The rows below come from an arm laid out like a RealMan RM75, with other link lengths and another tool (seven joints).
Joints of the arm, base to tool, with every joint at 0 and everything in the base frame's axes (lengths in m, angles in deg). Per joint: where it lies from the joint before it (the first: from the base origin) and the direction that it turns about. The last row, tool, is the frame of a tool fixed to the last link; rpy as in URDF.
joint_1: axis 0 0 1 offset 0 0 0.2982
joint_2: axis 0 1 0 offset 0 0 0
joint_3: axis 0 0 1 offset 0 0 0.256
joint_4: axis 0 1 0 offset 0 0 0
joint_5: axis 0 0 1 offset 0 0 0.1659
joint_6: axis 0 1 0 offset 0 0 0
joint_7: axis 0 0 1 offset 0 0 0.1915
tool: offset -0.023 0.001 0.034 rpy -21.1 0 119.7
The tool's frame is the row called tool.
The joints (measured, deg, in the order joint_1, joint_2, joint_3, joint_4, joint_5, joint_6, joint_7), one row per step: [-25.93, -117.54, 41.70, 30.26, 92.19, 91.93, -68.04]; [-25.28, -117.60, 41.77, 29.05, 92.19, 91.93, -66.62]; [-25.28, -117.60, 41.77, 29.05, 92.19, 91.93, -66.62]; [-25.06, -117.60, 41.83, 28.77, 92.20, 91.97, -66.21]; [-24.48, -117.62, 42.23, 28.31, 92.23, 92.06, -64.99]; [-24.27, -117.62, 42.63, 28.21, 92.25, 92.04, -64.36]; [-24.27, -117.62, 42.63, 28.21, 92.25, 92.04, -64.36]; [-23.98, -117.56, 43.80, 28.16, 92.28, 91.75, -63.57]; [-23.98, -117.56, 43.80, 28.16, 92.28, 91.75, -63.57]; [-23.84, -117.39, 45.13, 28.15, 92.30, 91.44, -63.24]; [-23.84, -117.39, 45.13, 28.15, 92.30, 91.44, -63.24]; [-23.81, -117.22, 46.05, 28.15, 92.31, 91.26, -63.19]
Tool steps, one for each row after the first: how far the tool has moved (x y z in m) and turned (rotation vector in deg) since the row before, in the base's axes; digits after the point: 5 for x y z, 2 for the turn. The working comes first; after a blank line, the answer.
Tool pose at each row, in the base's axes (x y z in m, rotation vector in deg; the steps are taken from these numbers as rounded here): [-0.19629, 0.32444, 0.01202, -100.87, 99.82, 15.29]; [-0.20078, 0.32030, 0.00880, -101.25, 99.43, 15.55]; [-0.20078, 0.32030, 0.00880, -101.25, 99.43, 15.55]; [-0.20214, 0.31890, 0.00798, -101.32, 99.41, 15.65]; [-0.20534, 0.31511, 0.00561, -101.18, 99.84, 16.08]; [-0.20650, 0.31341, 0.00412, -100.98, 100.39, 16.34]; [-0.20650, 0.31341, 0.00412, -100.98, 100.39, 16.34]; [-0.20868, 0.31044, 0.00059, -100.94, 101.70, 16.75]; [-0.20868, 0.31044, 0.00059, -100.94, 101.70, 16.75]; [-0.21043, 0.30777, -0.00271, -101.15, 103.06, 16.86]; [-0.21043, 0.30777, -0.00271, -101.15, 103.06, 16.86]; [-0.21144, 0.30611, -0.00466, -101.37, 104.00, 16.81]

[-0.00449, -0.00414, -0.00322, 0.06, 0.02, 0.46]; [0.00000, 0.00000, 0.00000, 0.00, 0.00, 0.00]; [-0.00136, -0.00140, -0.00082, 0.01, 0.07, 0.07]; [-0.00320, -0.00379, -0.00237, 0.08, 0.47, -0.17]; [-0.00116, -0.00170, -0.00149, -0.01, 0.43, -0.29]; [0.00000, 0.00000, 0.00000, 0.00, 0.00, 0.00]; [-0.00218, -0.00297, -0.00353, -0.40, 1.02, -0.50]; [0.00000, 0.00000, 0.00000, 0.00, 0.00, 0.00]; [-0.00175, -0.00267, -0.00330, -0.71, 0.96, -0.45]; [0.00000, 0.00000, 0.00000, 0.00, 0.00, 0.00]; [-0.00101, -0.00166, -0.00195, -0.59, 0.62, -0.29]
